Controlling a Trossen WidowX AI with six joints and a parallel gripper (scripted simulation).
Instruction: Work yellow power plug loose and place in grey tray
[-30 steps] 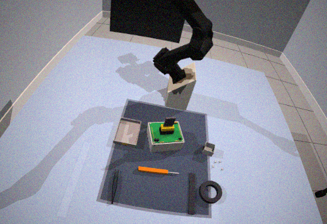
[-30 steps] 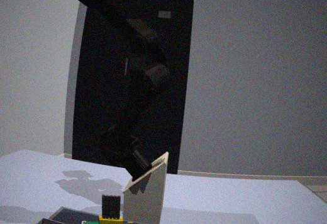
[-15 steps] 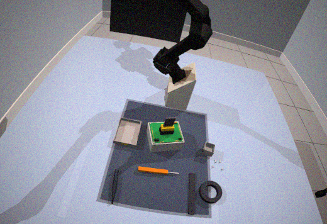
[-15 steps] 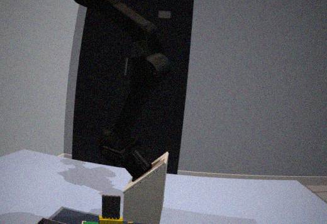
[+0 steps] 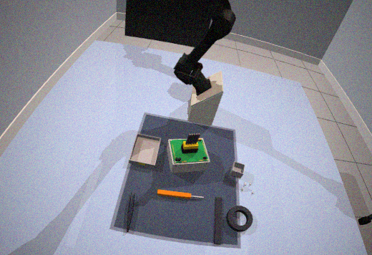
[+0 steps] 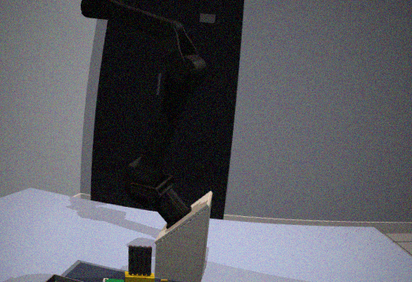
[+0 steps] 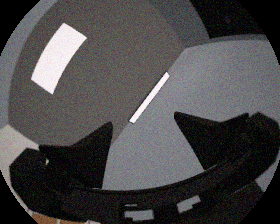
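Now: gripper tip 26 cm short of the yellow power plug, 23 cm to the right of it and 71 cm above it. From my gripper tip the other things lie so: dark mat (31 cm ahead, 22 cm to the left, 79 cm below); then grey tray (24 cm ahead, 9 cm to the left, 79 cm below); then black bar (48 cm ahead, 32 cm to the left, 79 cm below).
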